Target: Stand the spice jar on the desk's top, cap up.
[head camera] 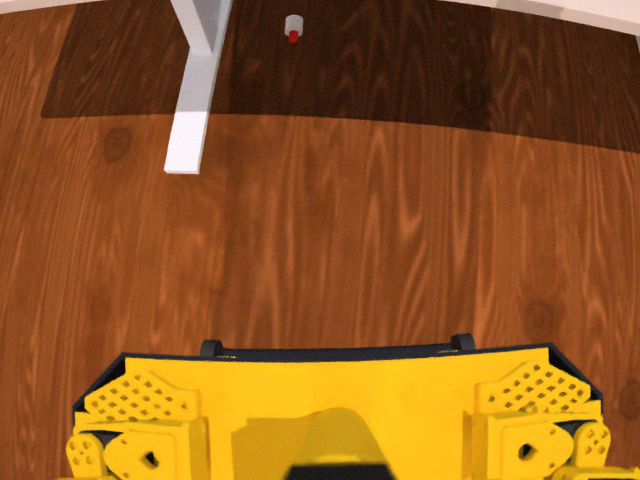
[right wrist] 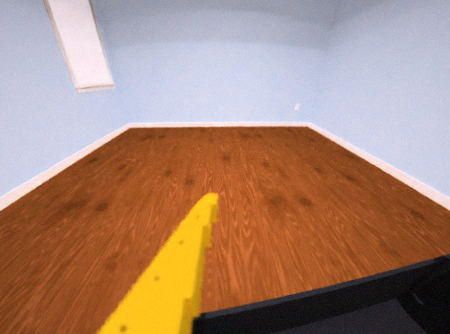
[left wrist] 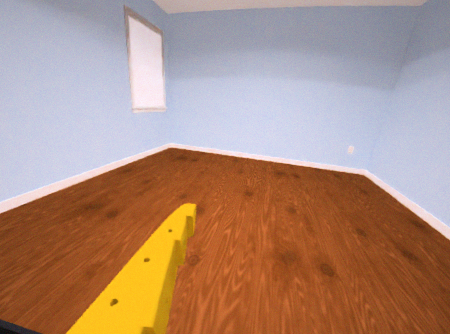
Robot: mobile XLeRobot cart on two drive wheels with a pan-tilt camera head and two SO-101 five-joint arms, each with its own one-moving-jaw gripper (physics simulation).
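Where they show: left hand, its tool point: (left wrist: 195, 215); right hand, its tool point: (right wrist: 217, 204); left arm's base, origin of its link: (head camera: 125, 441); right arm's base, origin of its link: (head camera: 551, 432).
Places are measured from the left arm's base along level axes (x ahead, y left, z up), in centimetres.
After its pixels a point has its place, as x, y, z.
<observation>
The spice jar (head camera: 293, 24) {87.0, -6.7, -73.1}, a small pale cylinder with a red cap, lies on its side on the floor in the shadow at the top of the head view, cap end toward the robot. A pale edge of the desk (head camera: 599, 14) {40.9, -45.5, -5.6} shows at the top right. My left gripper (left wrist: 190, 209) is fully open, with one notched jaw in its wrist view. My right gripper (right wrist: 213, 197) is fully open and empty, also with one notched jaw showing. Neither gripper shows in the head view, and the jar does not show in either wrist view.
A white desk leg with a long foot (head camera: 187, 139) stands on the floor left of the jar and reaches toward the robot. The robot's yellow cart top (head camera: 336, 382) spans the bottom of the head view. Blue walls (left wrist: 290, 110) {-343.6, 63.7, 17.4} (right wrist: 215, 85) {-350.2, 9.1, -0.1} and wooden floor show in the wrist views.
</observation>
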